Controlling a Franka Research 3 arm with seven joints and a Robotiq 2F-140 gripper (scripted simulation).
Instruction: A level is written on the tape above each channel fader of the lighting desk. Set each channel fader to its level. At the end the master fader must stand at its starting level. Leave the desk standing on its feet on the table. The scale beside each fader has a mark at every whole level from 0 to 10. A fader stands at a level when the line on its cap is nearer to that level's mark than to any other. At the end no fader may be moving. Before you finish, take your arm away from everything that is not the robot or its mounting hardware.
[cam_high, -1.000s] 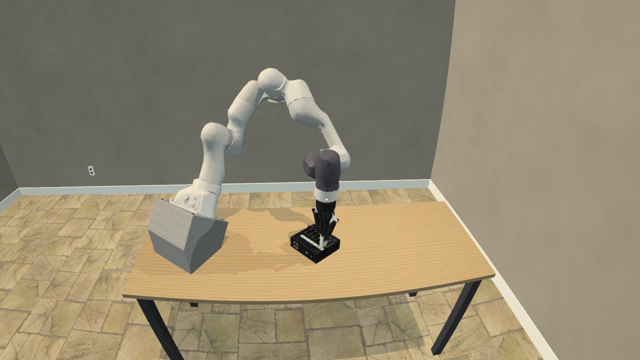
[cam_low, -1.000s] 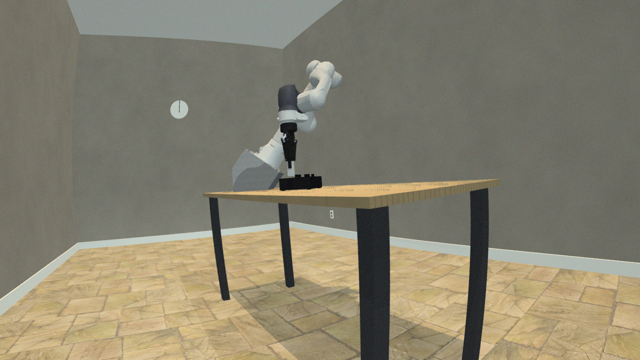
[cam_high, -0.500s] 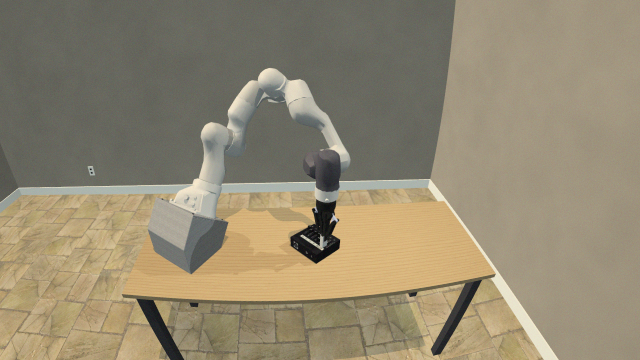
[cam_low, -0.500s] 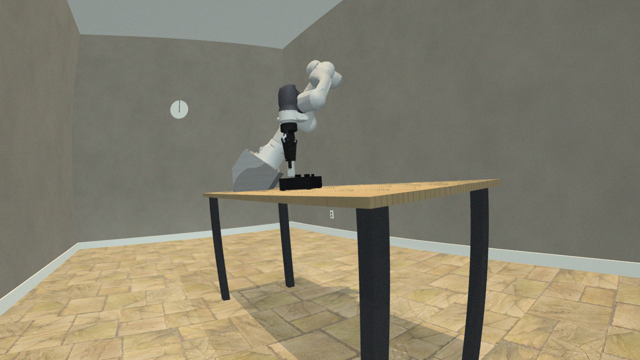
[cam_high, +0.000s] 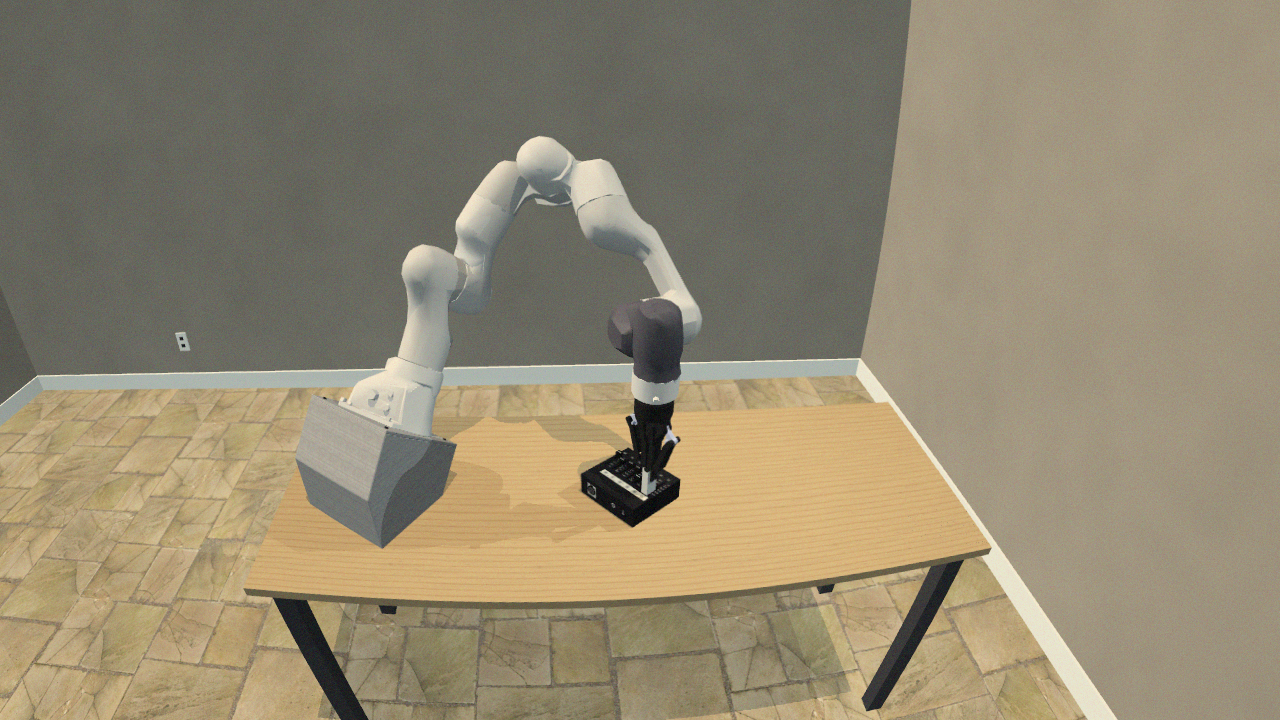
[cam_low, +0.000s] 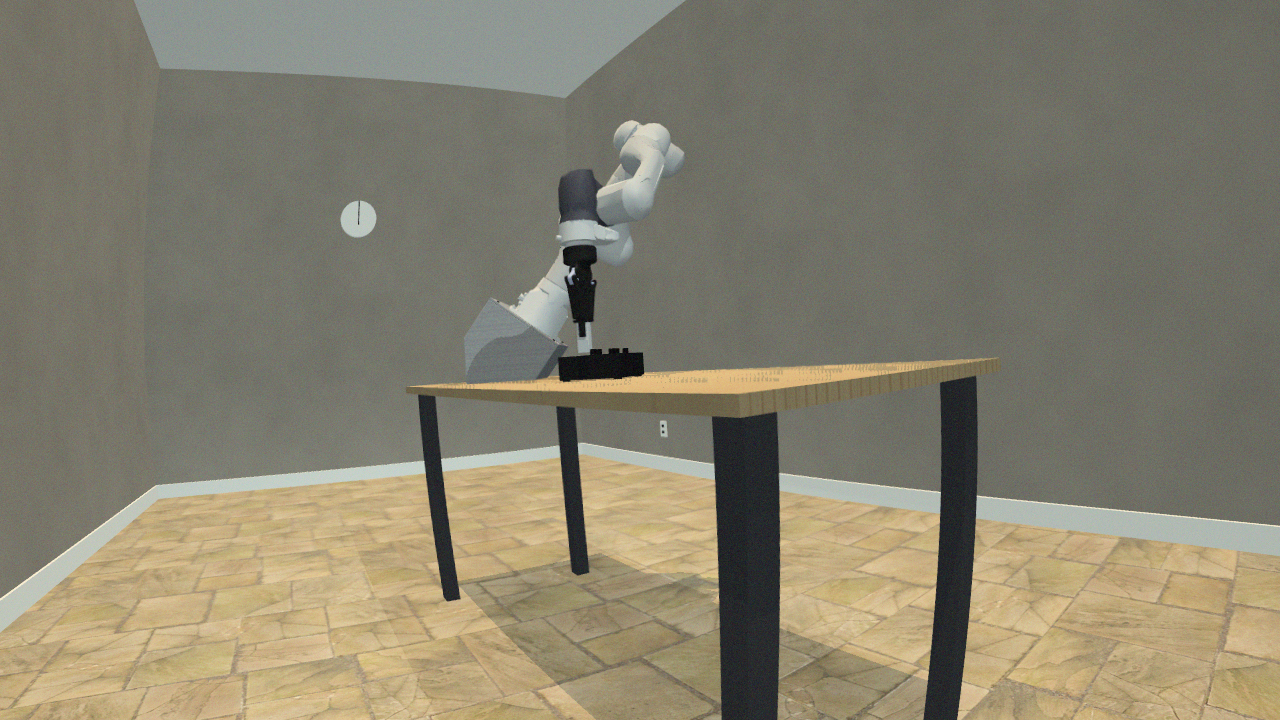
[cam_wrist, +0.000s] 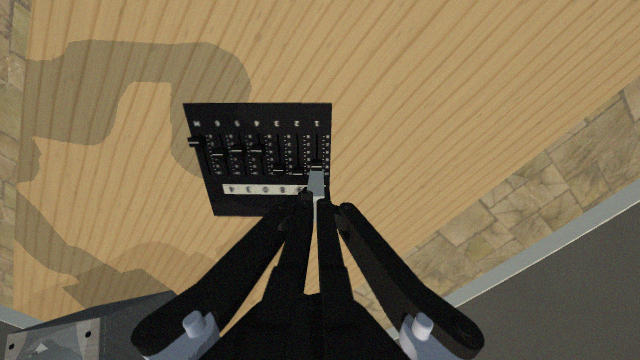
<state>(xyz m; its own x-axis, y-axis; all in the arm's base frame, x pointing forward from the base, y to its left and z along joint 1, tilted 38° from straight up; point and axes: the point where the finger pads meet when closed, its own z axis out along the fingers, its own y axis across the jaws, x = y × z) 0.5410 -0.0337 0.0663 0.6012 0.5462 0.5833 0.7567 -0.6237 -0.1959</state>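
Right now my hand is 12 cm to the right of the master fader, 8 cm past it and 3 cm above it. Also, from my hand: channel fader (3 cm below, 1 cm to the left, 1 cm ahead).
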